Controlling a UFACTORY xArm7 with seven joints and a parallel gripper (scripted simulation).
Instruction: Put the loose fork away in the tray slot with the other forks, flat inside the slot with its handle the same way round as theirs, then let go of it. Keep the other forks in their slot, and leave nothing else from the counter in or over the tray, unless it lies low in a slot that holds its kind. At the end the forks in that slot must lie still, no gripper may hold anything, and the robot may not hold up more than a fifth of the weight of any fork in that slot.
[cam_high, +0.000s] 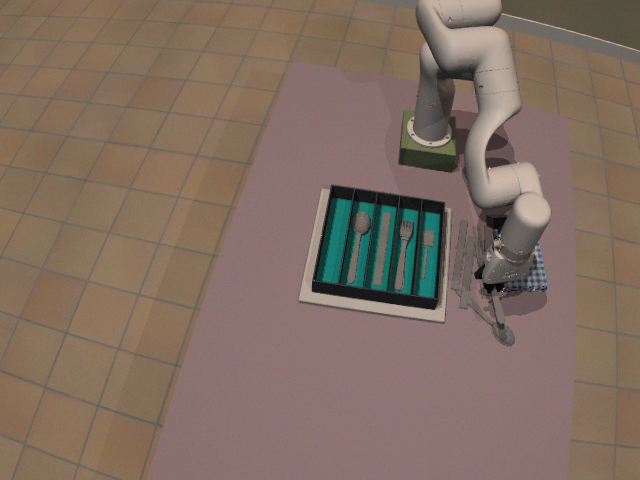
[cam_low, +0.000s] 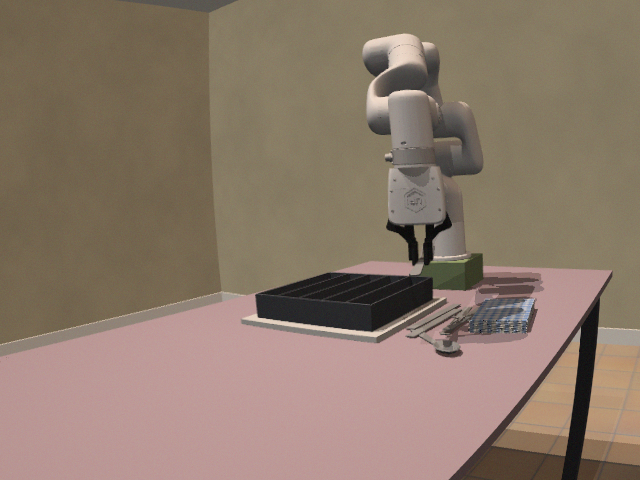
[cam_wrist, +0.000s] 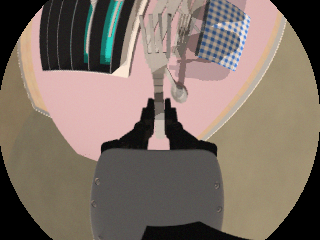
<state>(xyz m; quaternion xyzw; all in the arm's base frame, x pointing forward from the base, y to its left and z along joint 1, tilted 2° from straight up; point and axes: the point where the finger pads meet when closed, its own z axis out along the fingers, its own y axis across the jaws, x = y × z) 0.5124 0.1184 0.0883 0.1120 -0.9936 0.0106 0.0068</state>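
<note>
My gripper is now 240 mm to the left of the tray, 150 mm past it and 110 mm above it. Also, from my hand: blue checked napkin (160 mm behind, 150 mm below, 120 mm to the left).
</note>
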